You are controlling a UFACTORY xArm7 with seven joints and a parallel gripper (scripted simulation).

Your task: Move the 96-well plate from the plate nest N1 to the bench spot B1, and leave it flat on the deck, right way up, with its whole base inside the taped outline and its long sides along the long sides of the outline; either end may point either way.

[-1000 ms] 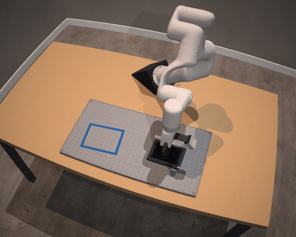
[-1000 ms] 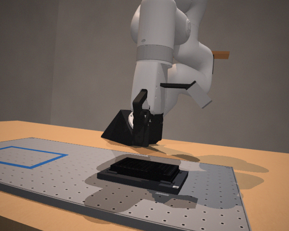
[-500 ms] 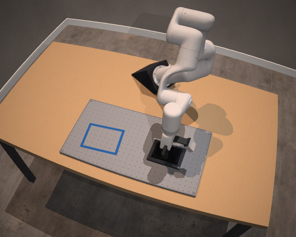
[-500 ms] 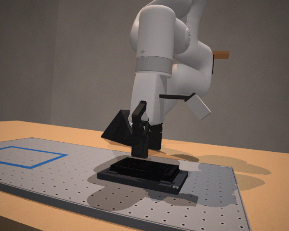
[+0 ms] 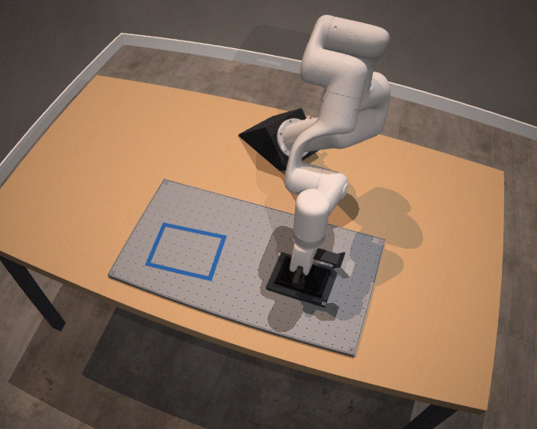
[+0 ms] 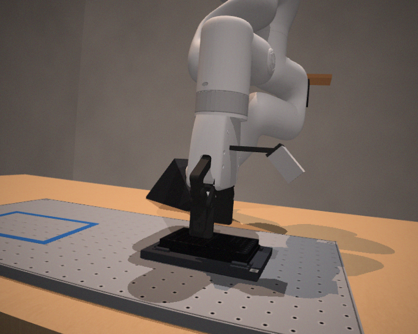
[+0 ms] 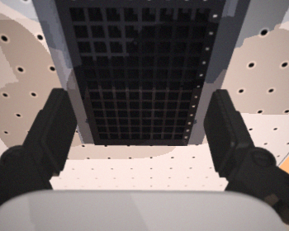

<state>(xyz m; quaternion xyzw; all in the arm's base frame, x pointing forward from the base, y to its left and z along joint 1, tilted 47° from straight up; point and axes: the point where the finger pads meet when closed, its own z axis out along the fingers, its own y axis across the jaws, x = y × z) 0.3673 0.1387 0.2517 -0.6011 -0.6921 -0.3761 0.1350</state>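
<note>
Now: the black 96-well plate 3 cm below my hand. Round my hand: dark plate nest 4 cm below; white label 3 cm ahead, 9 cm to the left, 4 cm below.
</note>
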